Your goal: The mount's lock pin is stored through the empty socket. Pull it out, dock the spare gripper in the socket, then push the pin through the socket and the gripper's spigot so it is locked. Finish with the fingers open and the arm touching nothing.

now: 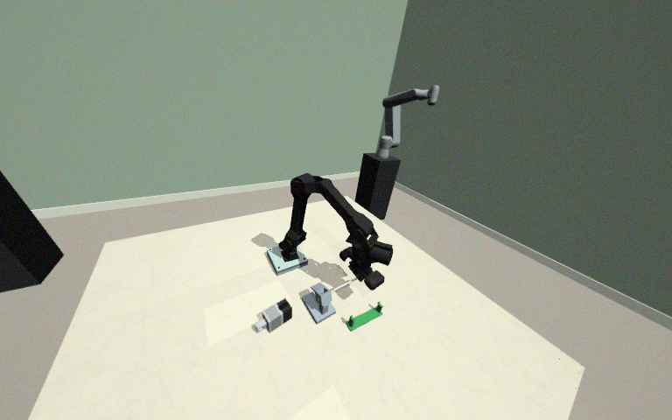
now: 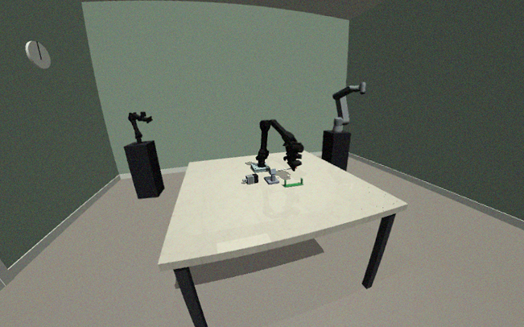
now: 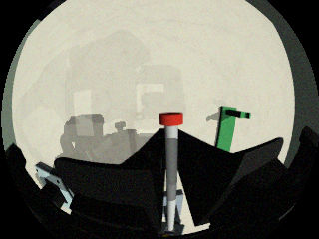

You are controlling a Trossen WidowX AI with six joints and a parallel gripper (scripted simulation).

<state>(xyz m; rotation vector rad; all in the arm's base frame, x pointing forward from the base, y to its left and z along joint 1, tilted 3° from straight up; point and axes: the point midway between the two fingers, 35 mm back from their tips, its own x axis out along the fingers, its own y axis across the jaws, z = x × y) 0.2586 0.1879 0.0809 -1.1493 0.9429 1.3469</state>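
Right now the green cradle is 11 cm ahead of my gripper tip, 4 cm to the right of it and 4 cm below it. The rest, counted from my gripper tip: spare gripper 33 cm to the right, 3 cm below, 1 cm behind; mount 17 cm to the right, 1 cm below.
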